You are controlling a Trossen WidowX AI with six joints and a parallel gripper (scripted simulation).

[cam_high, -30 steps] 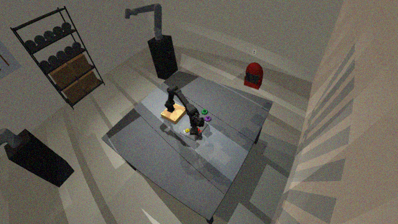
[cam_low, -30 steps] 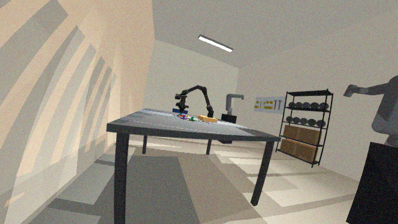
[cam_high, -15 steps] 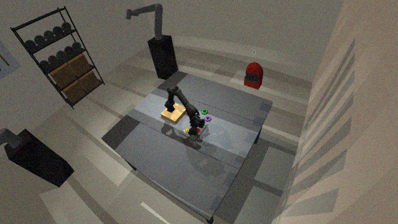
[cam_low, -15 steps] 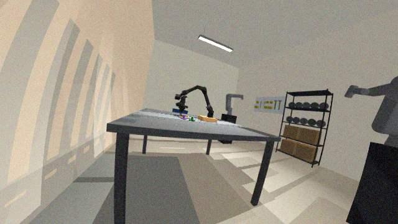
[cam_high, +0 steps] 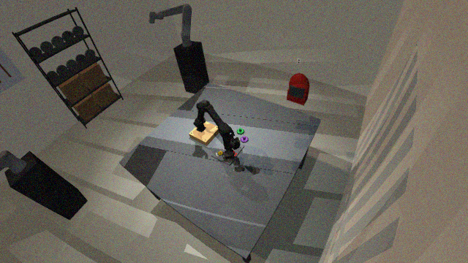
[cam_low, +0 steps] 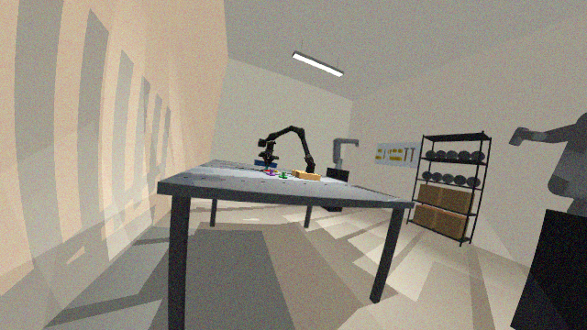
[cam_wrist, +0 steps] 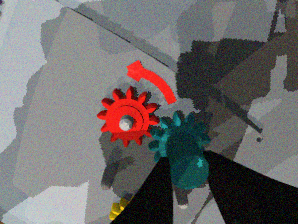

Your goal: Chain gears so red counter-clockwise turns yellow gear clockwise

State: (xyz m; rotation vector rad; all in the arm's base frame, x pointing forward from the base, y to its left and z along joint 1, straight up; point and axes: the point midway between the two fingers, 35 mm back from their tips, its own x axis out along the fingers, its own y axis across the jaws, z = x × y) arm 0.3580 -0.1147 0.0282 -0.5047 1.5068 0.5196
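Right now the teal gear is 1 cm below my gripper tip. From my gripper tip the other things lie so: yellow gear: 8 cm behind, 3 cm below, 1 cm to the right; red gear: 4 cm to the left, 3 cm below; red arrow: 3 cm to the left, 3 cm below, 2 cm ahead.
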